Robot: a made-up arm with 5 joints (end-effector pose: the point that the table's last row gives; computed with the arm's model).
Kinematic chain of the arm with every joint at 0, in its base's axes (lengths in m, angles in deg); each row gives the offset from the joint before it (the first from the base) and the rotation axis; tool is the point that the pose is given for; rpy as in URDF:
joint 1: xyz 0.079 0 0.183 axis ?
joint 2: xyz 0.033 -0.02 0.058 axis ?
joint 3: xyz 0.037 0 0.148 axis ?
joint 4: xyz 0.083 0 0.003 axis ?
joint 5: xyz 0.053 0.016 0 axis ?
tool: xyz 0 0 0 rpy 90 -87.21 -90
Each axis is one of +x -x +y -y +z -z.
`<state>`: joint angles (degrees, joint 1 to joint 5).
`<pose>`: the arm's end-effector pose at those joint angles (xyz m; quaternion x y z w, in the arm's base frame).
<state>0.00 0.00 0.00 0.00 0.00</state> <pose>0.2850 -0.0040 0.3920 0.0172 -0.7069 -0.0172 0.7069</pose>
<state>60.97 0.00 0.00 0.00 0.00</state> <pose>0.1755 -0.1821 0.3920 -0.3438 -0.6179 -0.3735 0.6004</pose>
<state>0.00 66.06 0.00 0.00 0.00</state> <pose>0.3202 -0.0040 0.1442 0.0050 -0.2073 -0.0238 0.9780</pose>
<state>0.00 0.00 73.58 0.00 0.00</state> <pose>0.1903 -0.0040 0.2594 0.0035 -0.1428 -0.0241 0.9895</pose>
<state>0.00 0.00 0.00 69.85 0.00</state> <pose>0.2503 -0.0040 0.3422 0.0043 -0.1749 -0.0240 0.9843</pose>
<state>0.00 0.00 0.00 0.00 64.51</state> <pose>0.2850 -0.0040 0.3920 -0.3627 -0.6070 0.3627 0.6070</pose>
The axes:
joint 1: -z
joint 2: +y
joint 3: +y
joint 4: +y
joint 5: -x

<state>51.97 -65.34 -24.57 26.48 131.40</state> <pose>0.0357 0.0489 0.4668 -0.9732 0.0049 0.1425 0.1803</pose>
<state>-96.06 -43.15 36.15 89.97 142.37</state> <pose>0.0780 0.0474 0.3348 0.0227 0.0569 -0.8828 0.4658</pose>
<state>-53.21 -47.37 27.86 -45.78 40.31</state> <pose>0.1113 0.0365 0.4472 0.1333 -0.9677 0.1523 0.1503</pose>
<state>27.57 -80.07 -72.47 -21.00 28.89</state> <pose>-0.1304 0.1048 0.3445 0.3367 0.6655 -0.0085 0.6661</pose>
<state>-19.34 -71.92 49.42 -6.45 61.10</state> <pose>0.1046 0.0047 0.3823 -0.2873 -0.8121 0.3184 0.3957</pose>
